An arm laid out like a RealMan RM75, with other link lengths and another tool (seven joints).
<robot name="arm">
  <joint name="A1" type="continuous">
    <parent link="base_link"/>
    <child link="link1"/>
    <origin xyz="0 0 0.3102" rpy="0 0 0"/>
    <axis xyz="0 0 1"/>
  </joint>
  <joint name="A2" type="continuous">
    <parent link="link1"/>
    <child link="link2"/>
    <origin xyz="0 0 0" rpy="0 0 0"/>
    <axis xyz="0 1 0"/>
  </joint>
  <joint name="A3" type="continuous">
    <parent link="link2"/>
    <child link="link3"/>
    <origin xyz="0 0 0.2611" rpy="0 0 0"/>
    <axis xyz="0 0 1"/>
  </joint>
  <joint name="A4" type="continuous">
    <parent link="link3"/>
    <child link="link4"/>
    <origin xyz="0 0 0" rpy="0 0 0"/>
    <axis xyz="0 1 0"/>
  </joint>
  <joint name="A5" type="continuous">
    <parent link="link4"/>
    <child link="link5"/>
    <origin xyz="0 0 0.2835" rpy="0 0 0"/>
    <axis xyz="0 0 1"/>
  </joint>
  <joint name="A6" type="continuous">
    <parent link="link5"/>
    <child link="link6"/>
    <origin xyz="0 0 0" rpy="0 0 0"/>
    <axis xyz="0 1 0"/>
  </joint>
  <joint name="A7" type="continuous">
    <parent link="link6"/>
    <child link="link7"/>
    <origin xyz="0 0 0.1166" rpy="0 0 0"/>
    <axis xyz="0 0 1"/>
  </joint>
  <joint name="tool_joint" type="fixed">
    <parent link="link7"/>
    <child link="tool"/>
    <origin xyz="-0.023 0.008 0.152" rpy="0.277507 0 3.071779"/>
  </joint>
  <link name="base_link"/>
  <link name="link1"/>
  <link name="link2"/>
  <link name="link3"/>
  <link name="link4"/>
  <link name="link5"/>
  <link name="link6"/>
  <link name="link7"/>
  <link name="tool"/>
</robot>
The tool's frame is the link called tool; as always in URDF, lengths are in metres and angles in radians. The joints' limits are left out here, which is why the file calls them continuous.
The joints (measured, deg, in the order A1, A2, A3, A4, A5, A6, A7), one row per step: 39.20, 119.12, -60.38, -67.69, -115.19, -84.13, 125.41; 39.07, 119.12, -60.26, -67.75, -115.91, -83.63, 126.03; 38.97, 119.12, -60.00, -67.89, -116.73, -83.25, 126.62; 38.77, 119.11, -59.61, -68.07, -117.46, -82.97, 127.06; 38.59, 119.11, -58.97, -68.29, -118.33, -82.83, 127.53; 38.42, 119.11, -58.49, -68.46, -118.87, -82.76, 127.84; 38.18, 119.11, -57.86, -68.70, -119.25, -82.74, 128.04; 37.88, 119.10, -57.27, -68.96, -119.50, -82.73, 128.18; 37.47, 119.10, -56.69, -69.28, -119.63, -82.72, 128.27; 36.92, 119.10, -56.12, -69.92, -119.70, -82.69, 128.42; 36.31, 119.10, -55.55, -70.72, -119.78, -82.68, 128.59; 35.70, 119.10, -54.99, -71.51, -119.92, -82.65, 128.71; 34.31, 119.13, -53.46, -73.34, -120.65, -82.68, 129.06; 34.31, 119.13, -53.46, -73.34, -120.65, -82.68, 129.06; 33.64, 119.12, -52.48, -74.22, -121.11, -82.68, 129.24; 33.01, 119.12, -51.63, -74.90, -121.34, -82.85, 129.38
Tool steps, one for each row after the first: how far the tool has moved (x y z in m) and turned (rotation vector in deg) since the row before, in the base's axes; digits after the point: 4 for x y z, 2 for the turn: 0.0042, 0.0032, 0.0007, 0.50, -0.40, -0.98; 0.0042, 0.0032, 0.0015, 0.55, -0.44, -0.93; 0.0048, 0.0029, 0.0024, 0.61, -0.35, -0.88; 0.0055, 0.0031, 0.0035, 0.67, -0.35, -0.99; 0.0039, 0.0020, 0.0027, 0.47, -0.17, -0.70; 0.0038, 0.0019, 0.0039, 0.59, 0.01, -0.65; 0.0037, 0.0016, 0.0040, 0.57, 0.08, -0.59; 0.0039, 0.0012, 0.0043, 0.61, 0.16, -0.58; 0.0036, 0.0012, 0.0057, 0.82, 0.17, -0.52; 0.0036, 0.0010, 0.0064, 0.90, 0.12, -0.49; 0.0039, 0.0010, 0.0063, 0.92, 0.03, -0.47; 0.0114, 0.0020, 0.0151, 2.19, -0.20, -1.39; 0.0000, 0.0000, 0.0000, 0.00, 0.00, 0.00; 0.0068, 0.0014, 0.0088, 1.26, -0.12, -0.86; 0.0060, 0.0001, 0.0070, 0.87, 0.05, -0.76
